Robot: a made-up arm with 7 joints. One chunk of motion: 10 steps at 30 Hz.
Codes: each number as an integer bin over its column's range. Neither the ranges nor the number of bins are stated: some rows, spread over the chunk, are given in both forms.
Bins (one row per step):
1: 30 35 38 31 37 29
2: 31 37 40 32 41 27
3: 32 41 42 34 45 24
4: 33 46 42 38 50 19
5: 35 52 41 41 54 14
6: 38 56 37 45 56 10
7: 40 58 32 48 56 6
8: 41 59 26 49 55 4
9: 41 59 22 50 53 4
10: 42 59 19 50 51 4
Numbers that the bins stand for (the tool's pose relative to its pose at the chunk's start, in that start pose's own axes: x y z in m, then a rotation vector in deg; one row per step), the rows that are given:
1: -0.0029 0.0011 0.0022 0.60 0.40 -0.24
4: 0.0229 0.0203 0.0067 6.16 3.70 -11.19
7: 0.0829 0.0413 -0.0044 14.10 5.22 -25.43
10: 0.1000 0.0430 -0.0189 15.68 3.95 -27.62
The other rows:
2: 0.0057 0.0046 0.0044 1.40 1.41 -2.43
3: 0.0143 0.0116 0.0067 2.98 2.43 -5.71
5: 0.0400 0.0308 0.0056 8.54 4.71 -16.67
6: 0.0657 0.0378 0.0011 11.71 5.22 -21.05
8: 0.0914 0.0430 -0.0111 14.89 4.97 -27.62
9: 0.0914 0.0430 -0.0156 15.68 4.46 -27.62

